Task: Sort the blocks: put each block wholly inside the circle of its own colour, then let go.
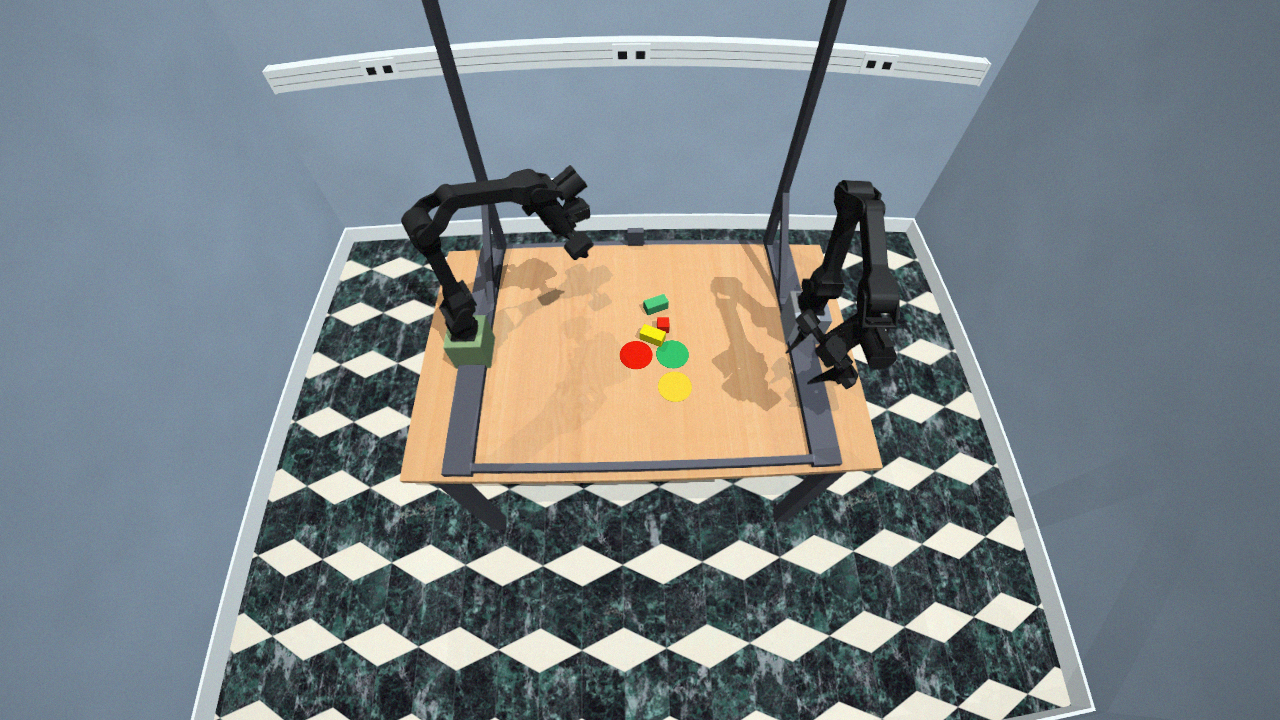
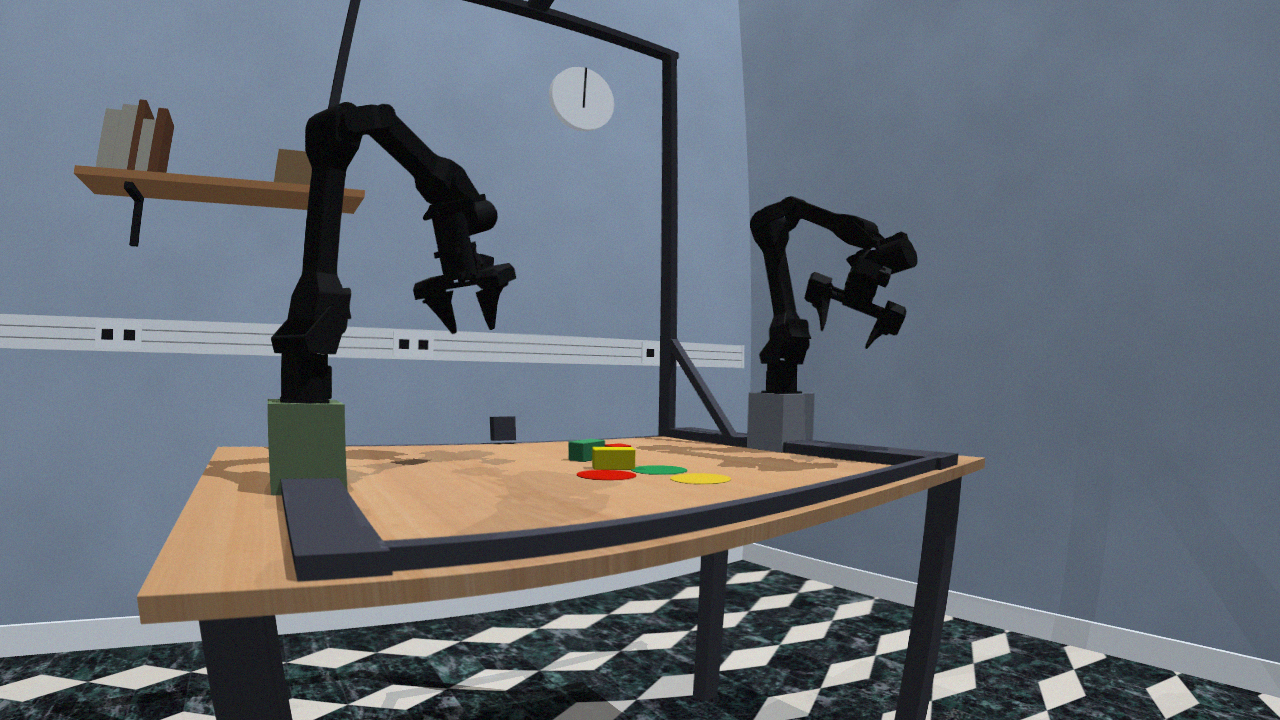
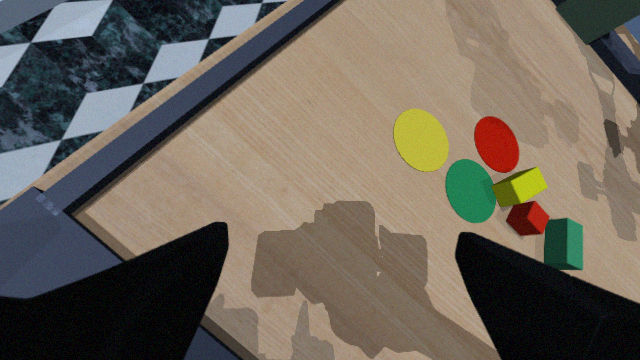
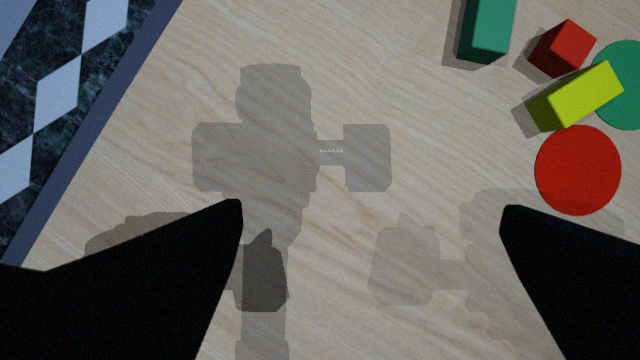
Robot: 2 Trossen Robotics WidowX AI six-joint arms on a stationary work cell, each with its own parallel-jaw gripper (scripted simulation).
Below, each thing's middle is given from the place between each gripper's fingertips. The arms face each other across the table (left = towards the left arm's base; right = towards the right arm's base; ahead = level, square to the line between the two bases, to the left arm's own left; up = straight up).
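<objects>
The red block (image 4: 562,49) is 28 cm to the right of my left hand (image 2: 844,338), 23 cm below it and 27 cm behind it. Still counting from my left hand, the yellow block (image 2: 603,458) is 23 cm below, 24 cm behind and 32 cm to the right, while the yellow circle (image 1: 673,386) sits 9 cm behind, 27 cm to the right and 24 cm below. There's a green circle (image 1: 672,354) as well, and that one is a good way behind my left hand, some way below it and far to the right of it.
From my right hand (image 2: 472,331), you'd find the green block (image 3: 563,250) 210 mm to the left, 50 mm ahead and 230 mm below. The red block is 230 mm to the left of that same right hand, 230 mm below it and 120 mm ahead of it. As for the yellow block, it's 150 mm ahead of my right hand, 230 mm below it and 190 mm to the left of it, and the red circle (image 1: 635,355) is 250 mm below my right hand, 140 mm to the left of it and 200 mm ahead of it.
</objects>
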